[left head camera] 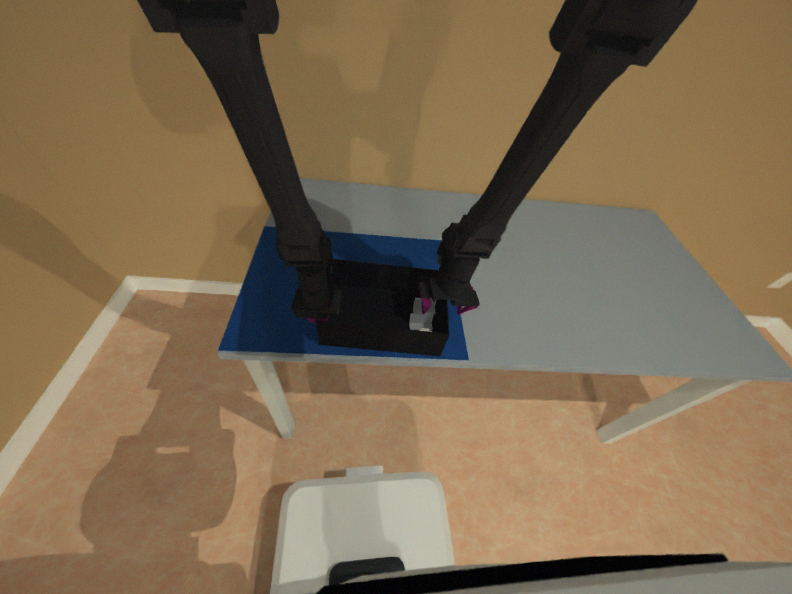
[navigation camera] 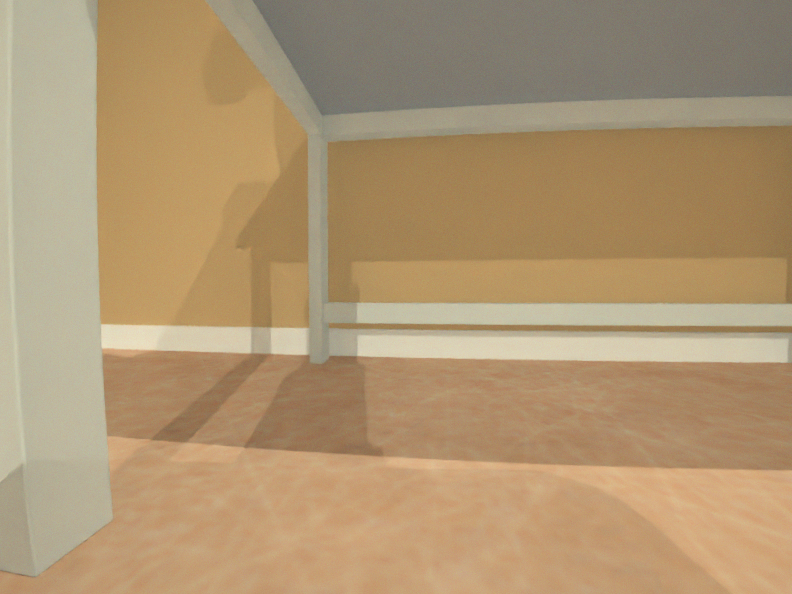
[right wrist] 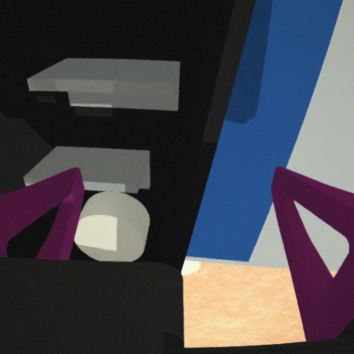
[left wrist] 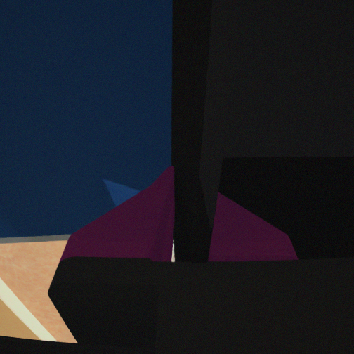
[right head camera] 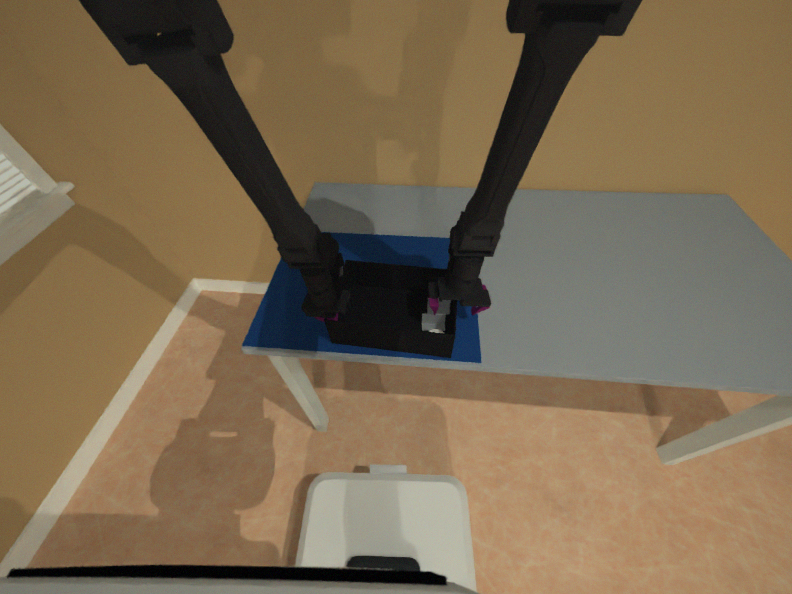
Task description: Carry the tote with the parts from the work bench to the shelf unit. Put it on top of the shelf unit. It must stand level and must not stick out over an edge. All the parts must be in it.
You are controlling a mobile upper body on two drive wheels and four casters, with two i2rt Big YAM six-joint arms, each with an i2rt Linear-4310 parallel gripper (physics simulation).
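Frame: origin at the left arm's base, x left, y ahead, z down, level; centimetres.
Seen in the pictures: right gripper, fingertip midpoint: (left head camera: 440,312) (right head camera: 453,313).
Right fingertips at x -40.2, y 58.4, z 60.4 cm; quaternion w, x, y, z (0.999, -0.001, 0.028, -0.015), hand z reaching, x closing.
Observation:
A point is followed by its place in that frame.
The black tote (left head camera: 383,310) {x -25.8, y 61.9, z 64.2 cm} (right head camera: 390,310) {x -24.0, y 61.8, z 64.2 cm} stands on a blue mat (left head camera: 268,307) {x 4.2, y 63.1, z 64.6 cm} at the left end of the grey work bench (left head camera: 607,281) {x -100.2, y 74.5, z 64.8 cm}. Grey parts (left head camera: 421,316) {x -35.1, y 57.5, z 60.9 cm} lie in its right end; the right wrist view shows a pale cylinder (right wrist: 112,226) and two flat grey blocks (right wrist: 105,84). My left gripper (left head camera: 312,312) (left wrist: 181,169) is shut on the tote's left wall (left wrist: 189,123). My right gripper (left head camera: 447,303) {x -40.2, y 58.4, z 60.4 cm} (right wrist: 180,170) is open and straddles the tote's right wall (right wrist: 218,105), with one finger inside and one outside.
The bench's white legs (left head camera: 271,396) {x 7.1, y 52.2, z 96.4 cm} stand on the orange floor; one is close at the left of the navigation view (navigation camera: 54,288) {x 6.1, y 54.7, z 118.3 cm}. My white base (left head camera: 364,523) {x -21.9, y 18.9, z 115.0 cm} is just in front of the bench. A white slatted structure (right head camera: 25,191) {x 97.2, y 101.9, z 54.4 cm} shows at the left edge. The tan wall is behind the bench.

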